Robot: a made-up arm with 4 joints. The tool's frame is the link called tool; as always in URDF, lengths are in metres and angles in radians.
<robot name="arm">
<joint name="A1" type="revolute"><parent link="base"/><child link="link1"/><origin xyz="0 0 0.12" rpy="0 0 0"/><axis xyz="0 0 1"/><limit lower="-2.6" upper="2.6"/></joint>
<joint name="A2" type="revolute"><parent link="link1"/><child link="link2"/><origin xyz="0.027 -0.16 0.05" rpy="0 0 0"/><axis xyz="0 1 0"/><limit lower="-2.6" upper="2.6"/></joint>
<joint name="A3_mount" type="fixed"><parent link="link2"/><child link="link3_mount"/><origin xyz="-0.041 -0.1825 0.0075" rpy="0 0 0"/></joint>
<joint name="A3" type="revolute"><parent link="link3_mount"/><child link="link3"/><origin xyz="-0.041 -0.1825 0.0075" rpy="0 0 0"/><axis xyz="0 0 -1"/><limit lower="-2.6" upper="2.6"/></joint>
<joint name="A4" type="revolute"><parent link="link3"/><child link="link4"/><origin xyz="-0.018 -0.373 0.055" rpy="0 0 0"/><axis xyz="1 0 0"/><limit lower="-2.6" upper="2.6"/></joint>
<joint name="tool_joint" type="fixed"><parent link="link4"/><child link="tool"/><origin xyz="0.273 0.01 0.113" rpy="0 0 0"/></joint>
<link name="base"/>
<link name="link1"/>
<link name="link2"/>
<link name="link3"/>
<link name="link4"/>
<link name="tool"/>
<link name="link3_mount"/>
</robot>
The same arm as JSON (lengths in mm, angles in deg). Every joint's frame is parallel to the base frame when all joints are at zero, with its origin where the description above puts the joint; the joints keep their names.
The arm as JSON. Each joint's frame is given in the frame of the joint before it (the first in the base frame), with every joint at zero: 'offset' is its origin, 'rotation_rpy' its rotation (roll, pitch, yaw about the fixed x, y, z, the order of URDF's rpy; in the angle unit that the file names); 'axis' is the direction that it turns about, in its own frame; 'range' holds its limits. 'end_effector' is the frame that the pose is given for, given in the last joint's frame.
{"length_unit": "mm", "angle_unit": "deg", "chain": [
  {"id": "A1", "offset": [0.0, 0.0, 120.0], "rotation_rpy": [0.0, 0.0, 0.0], "axis": [0.0, 0.0, 1.0], "range": [-148.97, 148.97]},
  {"id": "A2", "offset": [27.0, -160.0, 50.0], "rotation_rpy": [0.0, 0.0, 0.0], "axis": [0.0, 1.0, 0.0], "range": [-148.97, 148.97]},
  {"id": "A3", "offset": [-82.0, -365.0, 15.0], "rotation_rpy": [0.0, 0.0, 0.0], "axis": [0.0, 0.0, -1.0], "range": [-148.97, 148.97]},
  {"id": "A4", "offset": [-18.0, -373.0, 55.0], "rotation_rpy": [0.0, 0.0, 0.0], "axis": [1.0, 0.0, 0.0], "range": [-148.97, 148.97]}
], "end_effector": {"offset": [273.0, 10.0, 113.0], "rotation_rpy": [0.0, 0.0, 0.0]}}

